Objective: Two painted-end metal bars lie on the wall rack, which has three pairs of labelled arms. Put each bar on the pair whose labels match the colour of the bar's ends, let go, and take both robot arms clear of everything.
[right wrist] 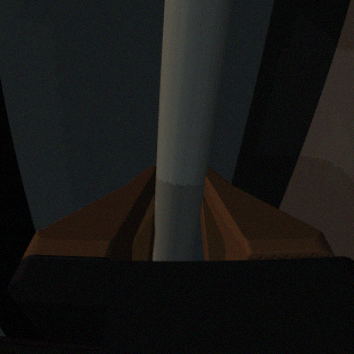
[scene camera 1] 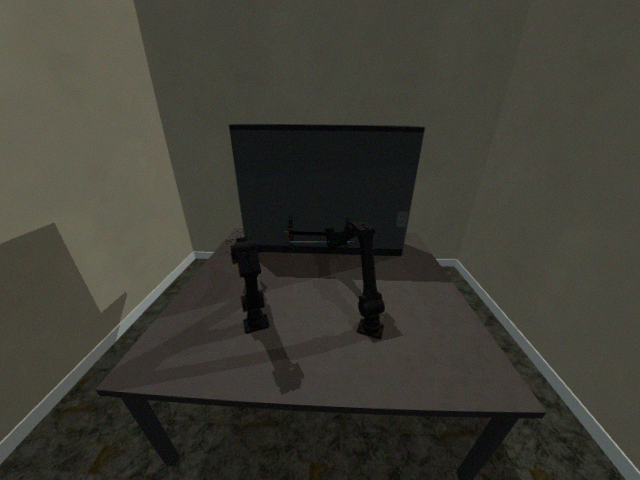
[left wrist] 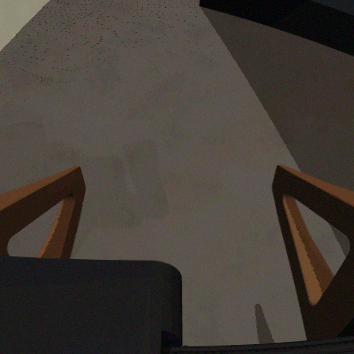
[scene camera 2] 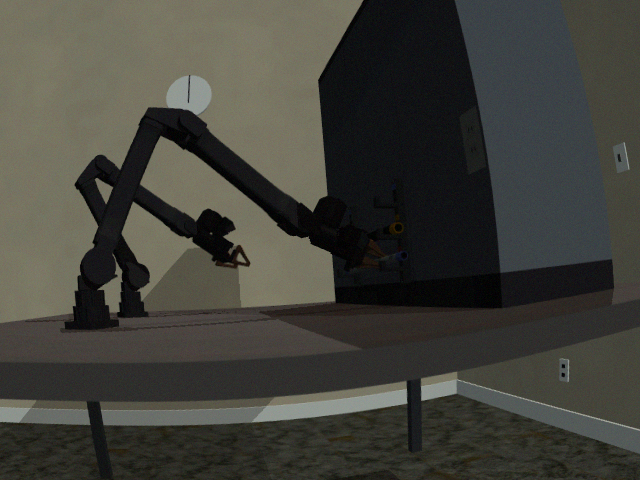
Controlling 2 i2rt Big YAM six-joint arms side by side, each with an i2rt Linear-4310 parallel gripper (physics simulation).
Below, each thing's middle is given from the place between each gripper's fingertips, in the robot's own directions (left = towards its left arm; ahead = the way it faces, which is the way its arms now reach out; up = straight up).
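I see the silver bar (right wrist: 193,50) 10 mm above my right hand, 90 mm to the left of it and 20 mm behind it.
For my left hand, the silver bar is 40 mm below it, 310 mm ahead of it and 460 mm to the right of it.
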